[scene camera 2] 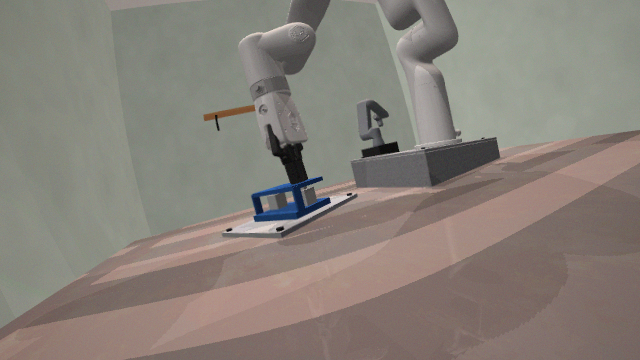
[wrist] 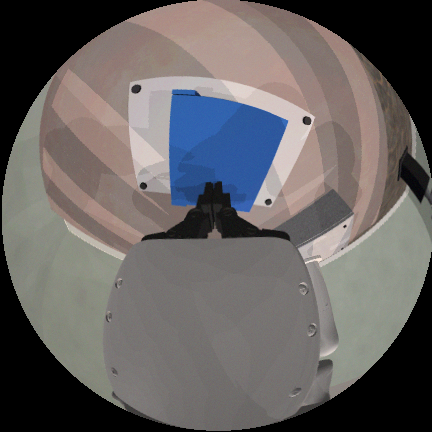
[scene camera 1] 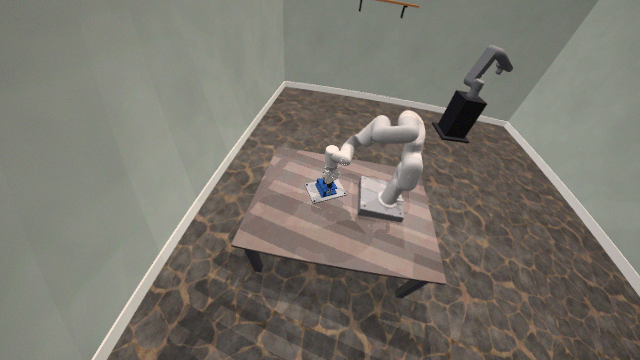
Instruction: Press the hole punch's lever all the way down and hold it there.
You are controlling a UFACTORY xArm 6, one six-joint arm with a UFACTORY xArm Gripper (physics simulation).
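Frame: origin at the arm's base, x ahead, y left, z up, level; centimetres.
Where they show: gripper, fingertip midpoint: (scene camera 2: 299, 182) (wrist: 214, 193) (scene camera 1: 329, 187); arm's base, origin of the base link: (scene camera 2: 438, 145) (scene camera 1: 387, 199).
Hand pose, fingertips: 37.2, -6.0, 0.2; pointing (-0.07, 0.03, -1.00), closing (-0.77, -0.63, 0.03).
Each offset is from my fingertips to the top centre of the thing, as dx, dy, dz. Level surfaces: height alone.
A blue hole punch {+1.9, -2.9, +0.0} (scene camera 1: 320, 188) (scene camera 2: 277, 211) stands on a pale plate {+1.9, -2.9, -5.2} (scene camera 1: 315, 198) (scene camera 2: 250, 231) (wrist: 142, 135) with dark screws at its corners. Its lever {+1.5, -3.1, +0.0} (scene camera 2: 280, 189) (wrist: 220, 145) is a flat blue plate over the base, lying low and close to level, with a slight tilt up at the end under the fingers. Grey blocks show between lever and base in scene camera 2. My gripper (scene camera 2: 298, 181) (wrist: 214, 193) is shut and empty, pointing down, its fingertips at the top of the lever near its free end. The fingers appear to touch the lever.
The arm's grey base block (scene camera 1: 380, 216) (scene camera 2: 392, 172) (wrist: 320, 215) stands on the table {dz -6.4} (scene camera 1: 300, 235) beside the plate. A second grey arm (scene camera 1: 482, 67) (scene camera 2: 367, 120) on a black pedestal (scene camera 1: 461, 115) and an orange-brown wall shelf (scene camera 2: 230, 113) are farther back.
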